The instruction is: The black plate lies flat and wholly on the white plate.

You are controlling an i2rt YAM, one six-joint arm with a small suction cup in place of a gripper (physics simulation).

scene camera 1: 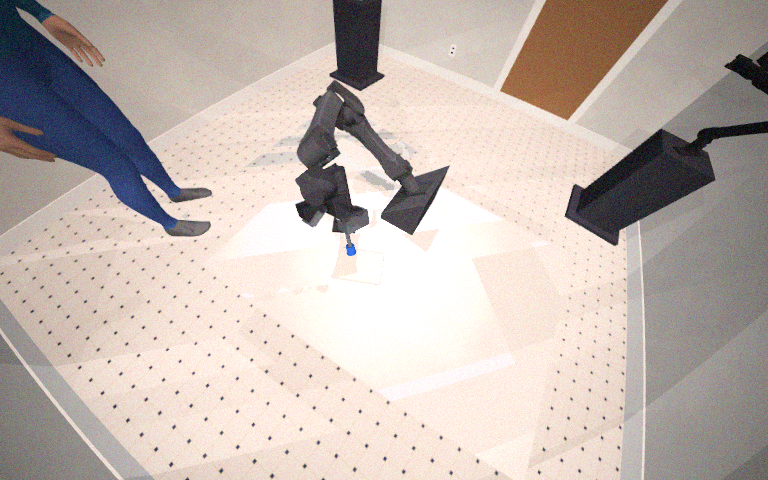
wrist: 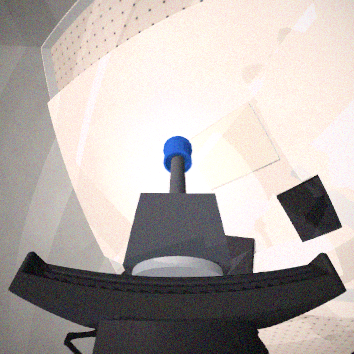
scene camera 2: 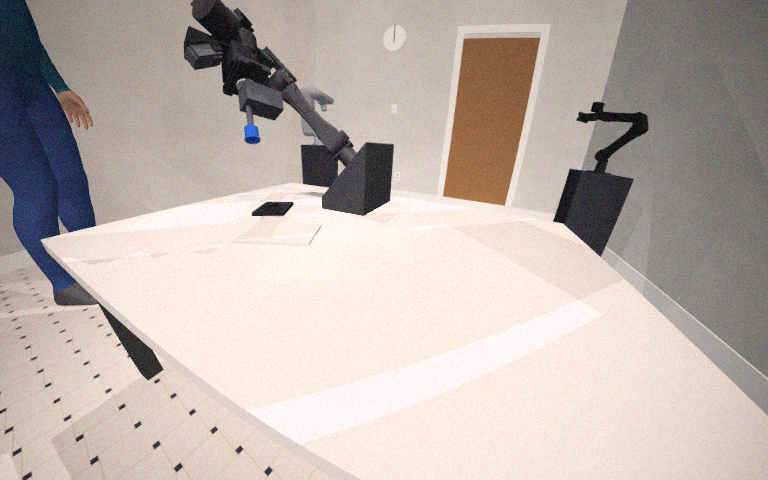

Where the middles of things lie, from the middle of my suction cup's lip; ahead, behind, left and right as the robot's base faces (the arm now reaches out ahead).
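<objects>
My suction cup is now 5 cm past the white plate (scene camera 1: 365,266), and it is 22 cm above it.
</objects>
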